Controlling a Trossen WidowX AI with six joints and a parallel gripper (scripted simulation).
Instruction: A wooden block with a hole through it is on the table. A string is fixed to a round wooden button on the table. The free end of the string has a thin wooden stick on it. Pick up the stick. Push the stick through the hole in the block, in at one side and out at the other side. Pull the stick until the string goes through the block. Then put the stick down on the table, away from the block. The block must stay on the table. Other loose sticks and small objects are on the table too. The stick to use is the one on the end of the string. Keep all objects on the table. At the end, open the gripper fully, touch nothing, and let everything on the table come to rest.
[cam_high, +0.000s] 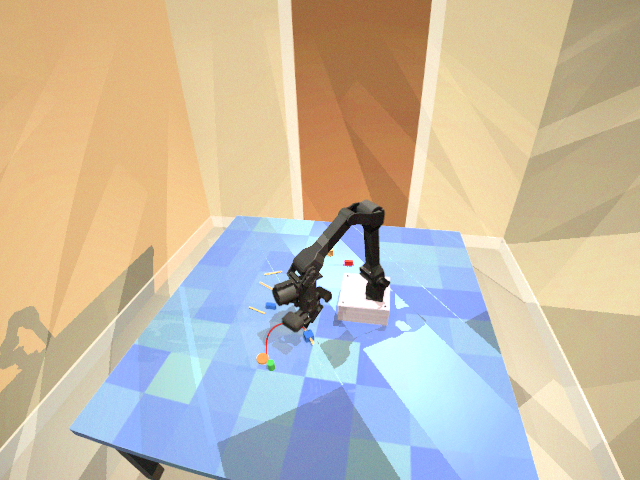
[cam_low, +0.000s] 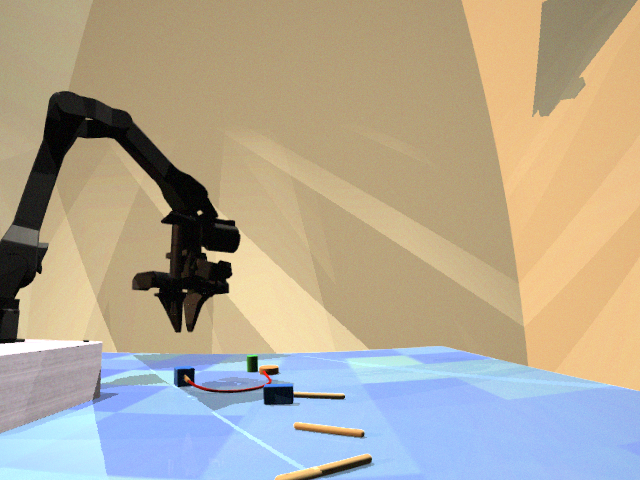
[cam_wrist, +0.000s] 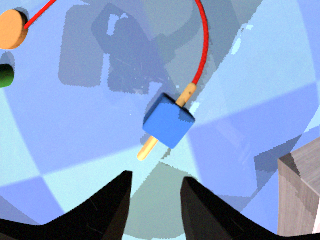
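The thin wooden stick lies 8 cm below my gripper tip, 2 cm to the right of it and 2 cm ahead of it. From my gripper tip the other things lie so: blue brick 20 cm ahead, 12 cm to the right, 8 cm below; green cylinder 13 cm to the left, 9 cm ahead, 7 cm below; round button 13 cm ahead, 11 cm to the left, 8 cm below.
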